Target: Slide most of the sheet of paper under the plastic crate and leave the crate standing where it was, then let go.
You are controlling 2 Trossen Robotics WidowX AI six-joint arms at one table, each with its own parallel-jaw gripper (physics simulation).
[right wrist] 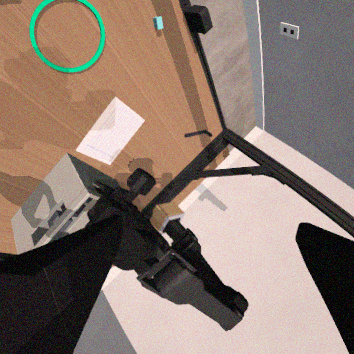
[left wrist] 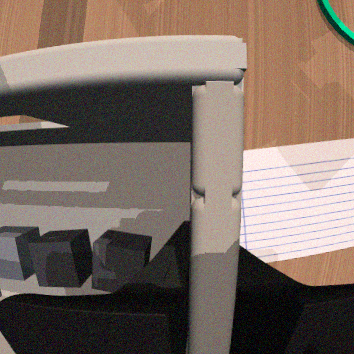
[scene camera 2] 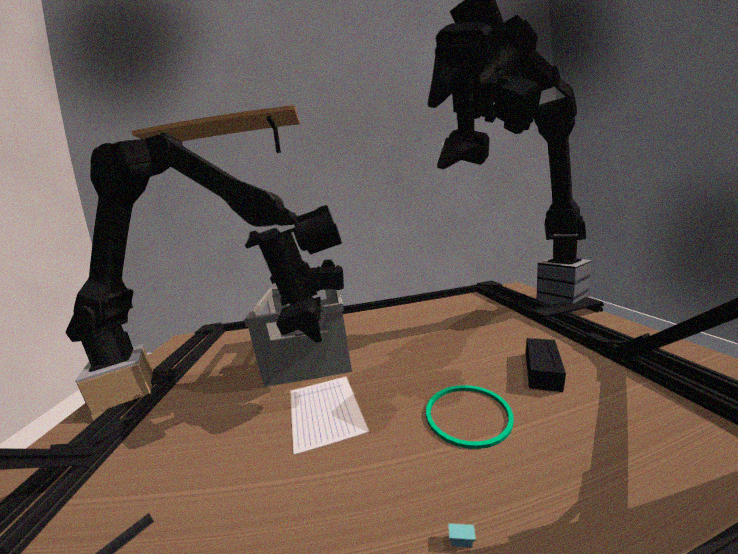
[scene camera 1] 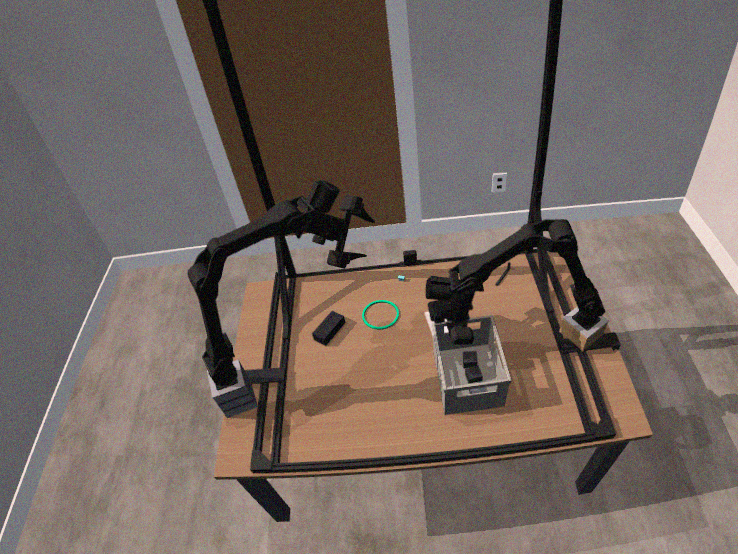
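While the right gripper [scene camera 2: 436,140] is open and holds nothing, the left gripper [scene camera 2: 319,340] has a grey plastic crate [scene camera 1: 456,398] in its grip. On the table rests a lined sheet of paper [scene camera 2: 325,413].
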